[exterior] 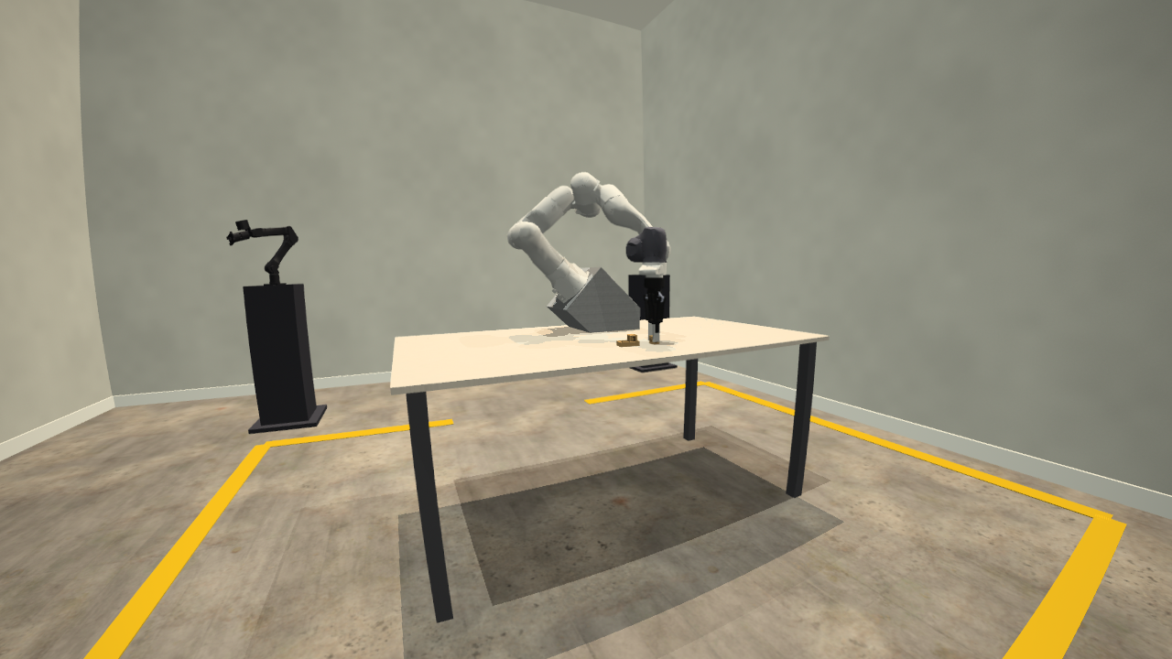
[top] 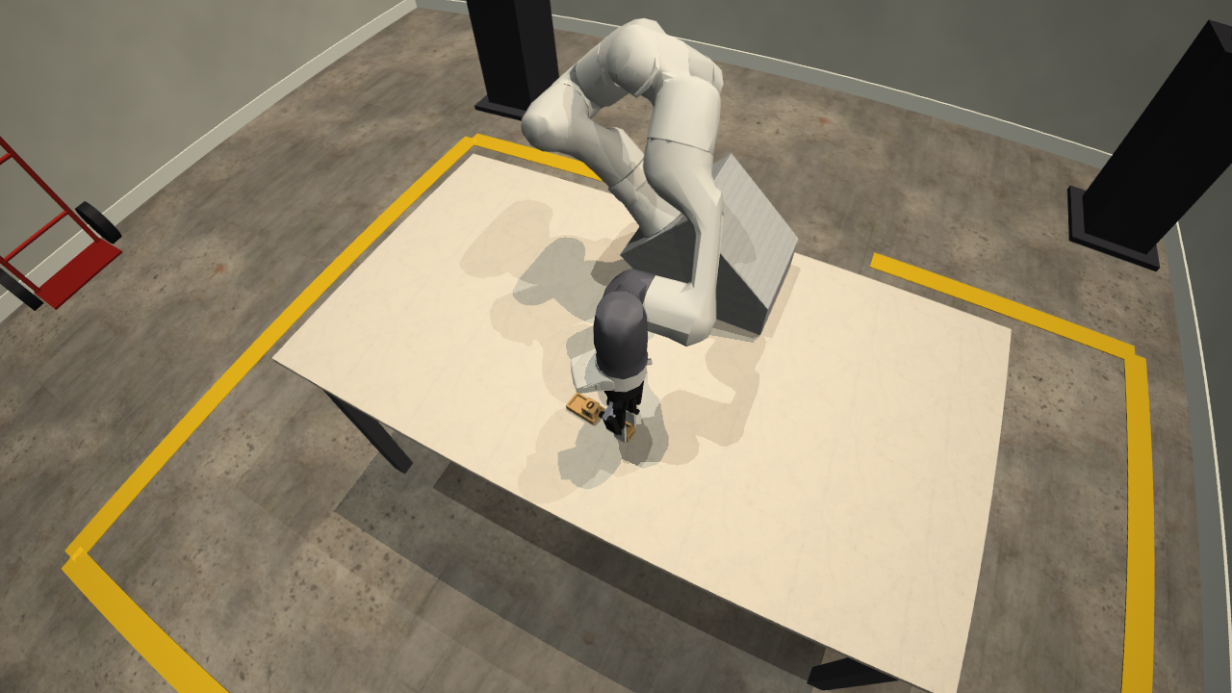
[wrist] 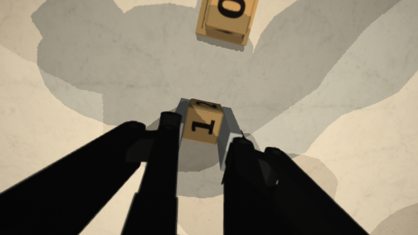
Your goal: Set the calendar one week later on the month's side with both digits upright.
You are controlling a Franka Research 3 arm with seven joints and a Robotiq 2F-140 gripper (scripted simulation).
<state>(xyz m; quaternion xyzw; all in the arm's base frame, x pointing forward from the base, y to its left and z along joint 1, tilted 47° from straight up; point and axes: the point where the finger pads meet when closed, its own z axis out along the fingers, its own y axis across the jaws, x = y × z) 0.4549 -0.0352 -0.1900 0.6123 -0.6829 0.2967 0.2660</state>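
Now: hand 10 mm past the wooden digit cube, 90 mm to the left of it and 20 mm above it. The rest, counted from my hand: wooden tray 10 mm behind, 100 mm to the right, 30 mm below.
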